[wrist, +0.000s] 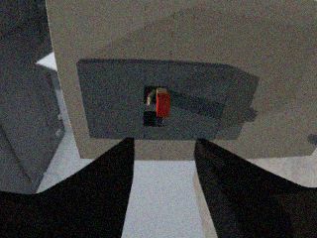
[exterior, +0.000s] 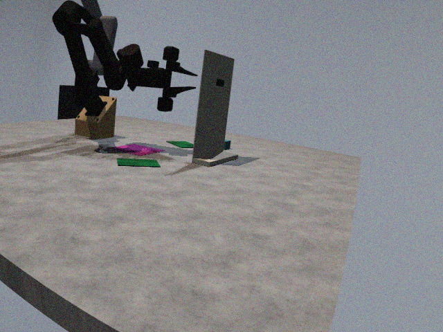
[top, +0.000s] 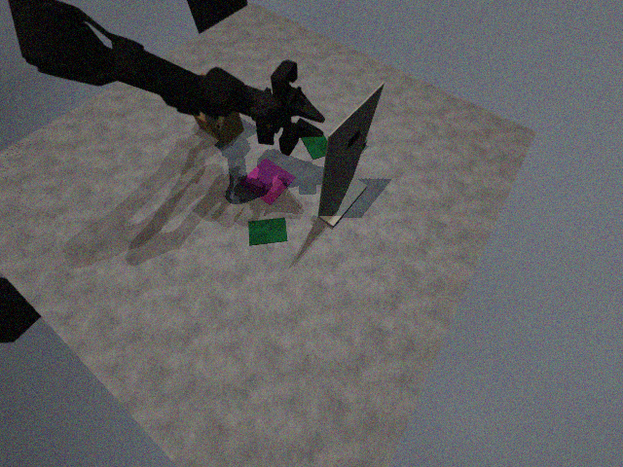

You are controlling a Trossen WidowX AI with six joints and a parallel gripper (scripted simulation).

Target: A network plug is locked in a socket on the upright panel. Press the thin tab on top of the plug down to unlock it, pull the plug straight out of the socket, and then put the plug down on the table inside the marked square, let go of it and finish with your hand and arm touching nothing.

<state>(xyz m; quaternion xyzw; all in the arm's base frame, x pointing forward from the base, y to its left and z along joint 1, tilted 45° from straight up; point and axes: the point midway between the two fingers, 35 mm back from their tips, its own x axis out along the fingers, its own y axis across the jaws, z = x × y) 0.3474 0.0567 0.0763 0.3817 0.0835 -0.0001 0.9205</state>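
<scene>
My gripper tip is now 5 cm short of the network plug. The rest, counted from my gripper tip: magenta marked square: 21 cm below, 13 cm behind, 7 cm to the right; then small teal block: 20 cm to the left, 19 cm below, 3 cm ahead; then grey upright panel: 8 cm below, 7 cm ahead.
</scene>
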